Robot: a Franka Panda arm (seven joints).
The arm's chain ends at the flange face. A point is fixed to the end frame.
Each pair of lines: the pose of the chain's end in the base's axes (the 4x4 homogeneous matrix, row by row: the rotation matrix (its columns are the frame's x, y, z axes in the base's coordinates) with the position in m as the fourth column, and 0 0 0 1 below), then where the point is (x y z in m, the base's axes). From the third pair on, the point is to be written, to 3 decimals.
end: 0.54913, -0.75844, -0.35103, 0.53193; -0.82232, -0.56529, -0.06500, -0.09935; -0.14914, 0.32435, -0.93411, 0.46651; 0, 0, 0, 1
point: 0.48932 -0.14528 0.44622
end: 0.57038, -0.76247, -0.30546, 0.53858; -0.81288, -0.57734, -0.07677, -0.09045; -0.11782, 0.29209, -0.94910, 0.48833; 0, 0, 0, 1
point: 0.49781 -0.13728 0.46636
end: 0.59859, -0.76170, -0.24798, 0.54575; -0.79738, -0.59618, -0.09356, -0.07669; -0.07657, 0.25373, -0.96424, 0.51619; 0, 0, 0, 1
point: 0.508 -0.125 0.492
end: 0.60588, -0.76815, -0.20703, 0.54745; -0.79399, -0.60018, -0.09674, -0.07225; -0.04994, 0.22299, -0.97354, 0.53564; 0, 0, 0, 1
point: 0.511 -0.121 0.510
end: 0.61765, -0.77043, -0.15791, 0.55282; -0.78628, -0.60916, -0.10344, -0.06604; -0.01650, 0.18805, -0.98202, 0.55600; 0, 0, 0, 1
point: 0.518 -0.115 0.529
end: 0.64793, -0.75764, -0.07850, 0.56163; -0.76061, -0.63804, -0.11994, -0.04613; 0.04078, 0.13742, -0.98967, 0.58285; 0, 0, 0, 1
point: 0.531 -0.097 0.554
